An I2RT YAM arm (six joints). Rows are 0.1 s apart.
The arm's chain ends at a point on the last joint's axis. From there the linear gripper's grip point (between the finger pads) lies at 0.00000 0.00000 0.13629 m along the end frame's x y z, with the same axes.
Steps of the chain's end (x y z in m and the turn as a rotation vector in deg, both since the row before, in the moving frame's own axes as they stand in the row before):
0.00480, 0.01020, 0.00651, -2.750, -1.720, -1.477
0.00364, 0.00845, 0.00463, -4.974, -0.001, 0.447
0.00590, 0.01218, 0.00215, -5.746, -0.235, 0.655
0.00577, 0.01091, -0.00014, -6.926, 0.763, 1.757
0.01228, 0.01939, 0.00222, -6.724, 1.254, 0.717
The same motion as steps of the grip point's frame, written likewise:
0.00080, 0.01679, 0.00629, -2.750, -1.720, -1.477
0.00359, 0.02027, 0.00412, -4.974, -0.001, 0.447
0.00526, 0.02582, 0.00146, -5.746, -0.235, 0.655
0.00733, 0.02737, -0.00115, -6.926, 0.763, 1.757
0.01516, 0.03536, 0.00125, -6.724, 1.254, 0.717

